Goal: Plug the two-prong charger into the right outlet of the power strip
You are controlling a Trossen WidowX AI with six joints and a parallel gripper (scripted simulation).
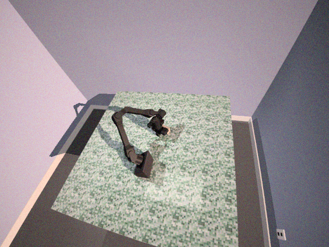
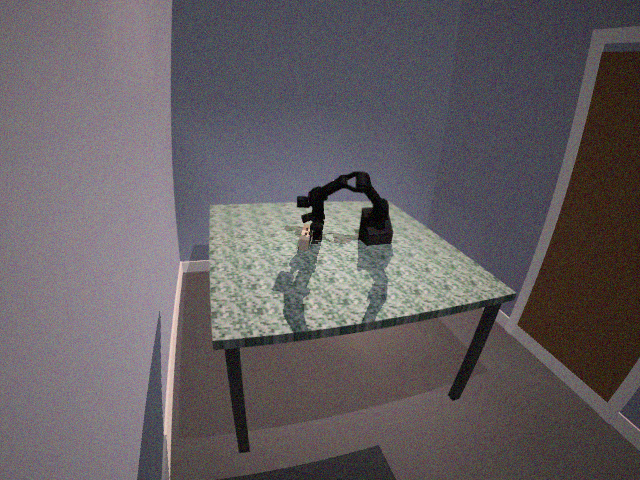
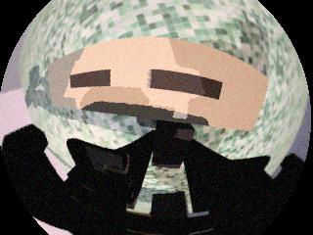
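Right now my gripper tip is 2 cm short of the two-prong charger and 1 cm below it.
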